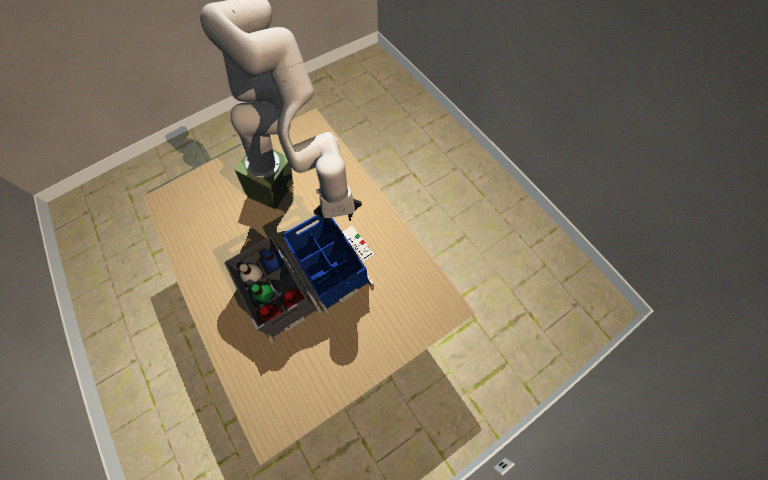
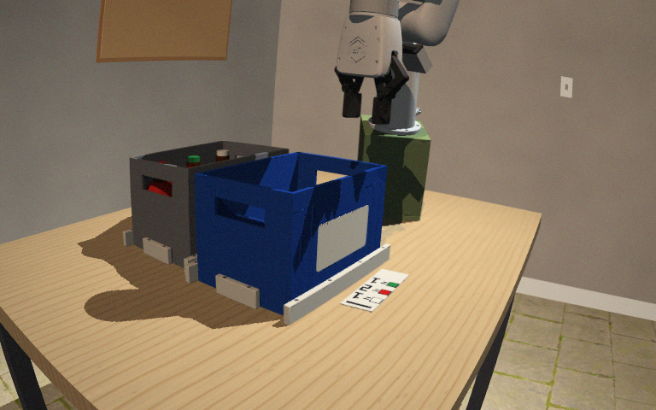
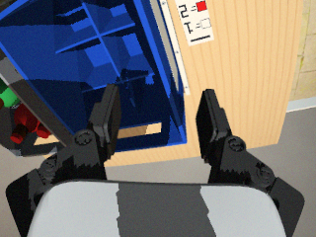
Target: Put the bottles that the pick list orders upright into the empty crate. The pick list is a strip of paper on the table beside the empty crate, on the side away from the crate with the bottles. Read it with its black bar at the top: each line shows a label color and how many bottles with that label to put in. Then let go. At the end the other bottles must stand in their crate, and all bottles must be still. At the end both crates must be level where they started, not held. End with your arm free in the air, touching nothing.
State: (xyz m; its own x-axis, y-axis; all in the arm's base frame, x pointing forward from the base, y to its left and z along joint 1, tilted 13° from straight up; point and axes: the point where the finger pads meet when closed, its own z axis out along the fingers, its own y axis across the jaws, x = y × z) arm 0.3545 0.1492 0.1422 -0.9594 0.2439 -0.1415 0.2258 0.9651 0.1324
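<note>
My gripper is now 37 cm to the left of the white-label bottle, 19 cm above it and 3 cm past it. Round my hand: pick list 27 cm below, 4 cm to the left; blue crate 19 cm below, 9 cm to the right, 4 cm ahead; blue-label bottle 28 cm to the right, 19 cm below, 4 cm behind.
</note>
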